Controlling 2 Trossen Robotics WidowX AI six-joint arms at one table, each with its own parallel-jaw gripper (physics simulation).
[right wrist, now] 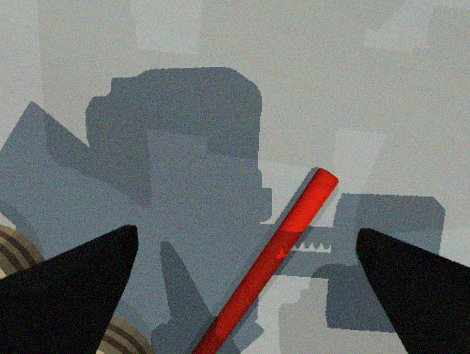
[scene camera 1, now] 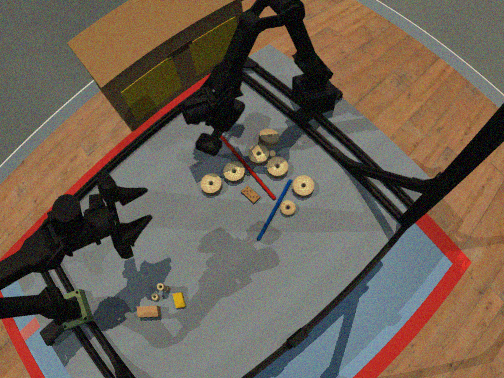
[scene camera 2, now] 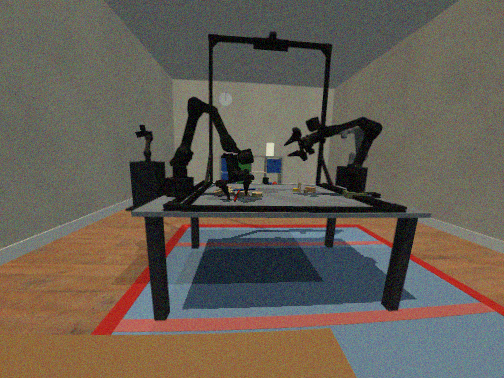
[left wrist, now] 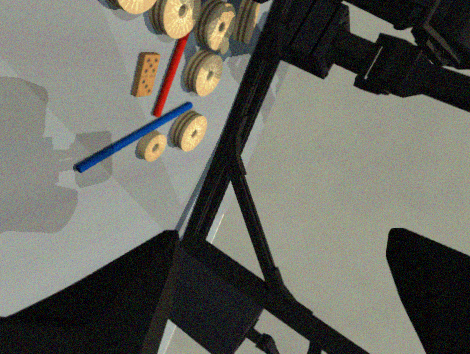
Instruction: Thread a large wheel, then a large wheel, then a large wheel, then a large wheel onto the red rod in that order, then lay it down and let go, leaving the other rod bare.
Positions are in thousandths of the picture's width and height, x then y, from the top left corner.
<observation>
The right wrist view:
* right gripper: 531,671
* red rod: 684,524, on the table
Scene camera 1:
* left gripper: 297,538
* right gripper: 438,374
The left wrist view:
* left gripper: 603,688
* blue rod: 239,422, on the table
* domino tile: 316,179, on the table
</observation>
